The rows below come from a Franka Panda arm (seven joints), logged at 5 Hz.
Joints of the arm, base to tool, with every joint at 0 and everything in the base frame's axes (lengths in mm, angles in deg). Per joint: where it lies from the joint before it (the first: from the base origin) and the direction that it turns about. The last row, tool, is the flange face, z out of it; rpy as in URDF.
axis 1: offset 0 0 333 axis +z
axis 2: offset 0 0 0 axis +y
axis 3: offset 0 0 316 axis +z
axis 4: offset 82.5 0 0 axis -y
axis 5: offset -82.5 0 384 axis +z
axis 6: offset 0 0 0 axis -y
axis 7: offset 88 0 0 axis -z
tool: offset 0 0 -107 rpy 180 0 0
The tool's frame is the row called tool.
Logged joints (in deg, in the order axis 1, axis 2, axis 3, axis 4, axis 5, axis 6, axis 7), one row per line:
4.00 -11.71 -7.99 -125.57 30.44 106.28 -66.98
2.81 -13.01 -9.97 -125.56 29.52 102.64 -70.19
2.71 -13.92 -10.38 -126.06 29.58 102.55 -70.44
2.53 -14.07 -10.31 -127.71 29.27 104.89 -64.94
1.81 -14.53 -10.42 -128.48 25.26 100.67 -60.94
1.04 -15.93 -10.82 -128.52 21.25 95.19 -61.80
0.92 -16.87 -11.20 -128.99 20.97 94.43 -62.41
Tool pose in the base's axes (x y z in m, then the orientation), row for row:
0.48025 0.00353 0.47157 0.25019 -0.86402 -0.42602 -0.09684
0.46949 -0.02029 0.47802 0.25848 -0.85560 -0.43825 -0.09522
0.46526 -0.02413 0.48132 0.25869 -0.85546 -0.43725 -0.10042
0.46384 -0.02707 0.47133 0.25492 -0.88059 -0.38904 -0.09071
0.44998 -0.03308 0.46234 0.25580 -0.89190 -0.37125 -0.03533
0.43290 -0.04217 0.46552 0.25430 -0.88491 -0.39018 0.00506
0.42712 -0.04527 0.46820 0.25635 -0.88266 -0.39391 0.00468
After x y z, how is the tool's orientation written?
As a quaternion, w x y z.
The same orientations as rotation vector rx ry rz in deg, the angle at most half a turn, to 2 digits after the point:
-134.77 -66.45 -15.11
-132.89 -68.07 -14.79
-132.85 -67.91 -15.60
-137.02 -60.54 -14.11
-138.72 -57.74 -5.49
-137.74 -60.73 0.79
-137.24 -61.25 0.73

